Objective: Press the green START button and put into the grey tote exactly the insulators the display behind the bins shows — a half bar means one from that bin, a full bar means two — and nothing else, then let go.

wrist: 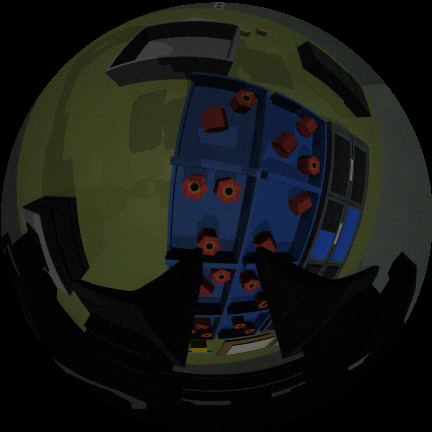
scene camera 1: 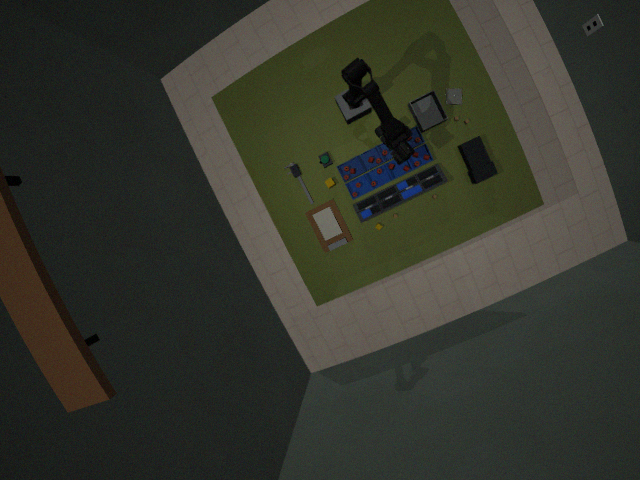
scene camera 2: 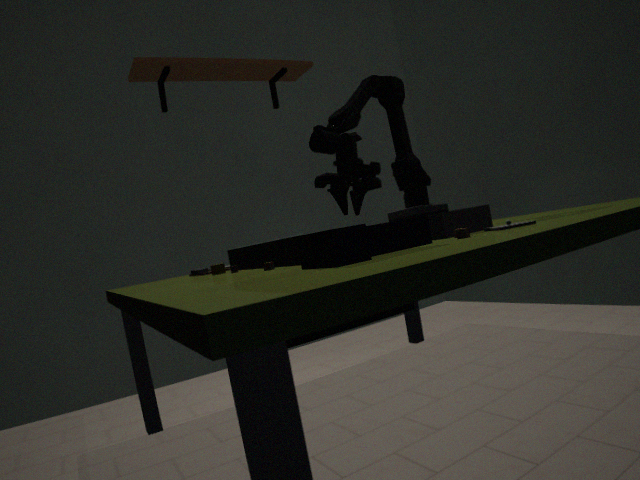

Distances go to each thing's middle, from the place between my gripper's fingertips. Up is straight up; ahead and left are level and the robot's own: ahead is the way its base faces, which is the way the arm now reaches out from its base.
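Labels:
With the dark display (scene camera 2: pixel 284 252) as my reference, my gripper is 2 cm to the left of it, 21 cm short of it and 6 cm above it. The dark box (scene camera 2: pixel 333 248) is 16 cm ahead of my hand, 39 cm to the left of it and 6 cm below it. As for the grey tote (scene camera 2: pixel 478 218), I find it 13 cm behind my hand, 22 cm to the left of it and 6 cm below it.

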